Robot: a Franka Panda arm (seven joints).
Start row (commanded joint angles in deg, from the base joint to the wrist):
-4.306, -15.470, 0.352, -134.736, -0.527, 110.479, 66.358
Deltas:
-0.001, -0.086, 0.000, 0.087, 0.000, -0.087, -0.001
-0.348, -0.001, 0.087, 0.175, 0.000, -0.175, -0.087
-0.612, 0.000, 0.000, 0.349, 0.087, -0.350, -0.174
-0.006, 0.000, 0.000, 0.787, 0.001, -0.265, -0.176
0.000, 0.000, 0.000, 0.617, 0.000, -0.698, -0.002
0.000, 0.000, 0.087, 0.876, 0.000, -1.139, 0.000
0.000, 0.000, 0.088, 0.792, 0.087, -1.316, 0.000
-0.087, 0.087, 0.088, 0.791, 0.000, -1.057, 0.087
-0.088, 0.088, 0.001, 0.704, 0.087, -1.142, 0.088
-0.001, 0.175, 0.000, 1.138, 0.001, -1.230, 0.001
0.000, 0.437, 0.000, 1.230, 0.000, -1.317, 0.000
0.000, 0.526, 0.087, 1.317, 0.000, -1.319, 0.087
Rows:
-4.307, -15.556, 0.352, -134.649, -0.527, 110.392, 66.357
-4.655, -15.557, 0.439, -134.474, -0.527, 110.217, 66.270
-5.267, -15.557, 0.439, -134.125, -0.440, 109.867, 66.096
-5.273, -15.557, 0.439, -133.338, -0.439, 109.602, 65.920
-5.273, -15.557, 0.439, -132.721, -0.439, 108.904, 65.918
-5.273, -15.557, 0.526, -131.845, -0.439, 107.765, 65.918
-5.273, -15.557, 0.614, -131.053, -0.352, 106.449, 65.918
-5.360, -15.470, 0.702, -130.262, -0.352, 105.392, 66.005
-5.448, -15.382, 0.703, -129.558, -0.265, 104.250, 66.093
-5.449, -15.207, 0.703, -128.420, -0.264, 103.020, 66.094
-5.449, -14.770, 0.703, -127.190, -0.264, 101.703, 66.094
-5.449, -14.244, 0.790, -125.873, -0.264, 100.384, 66.181

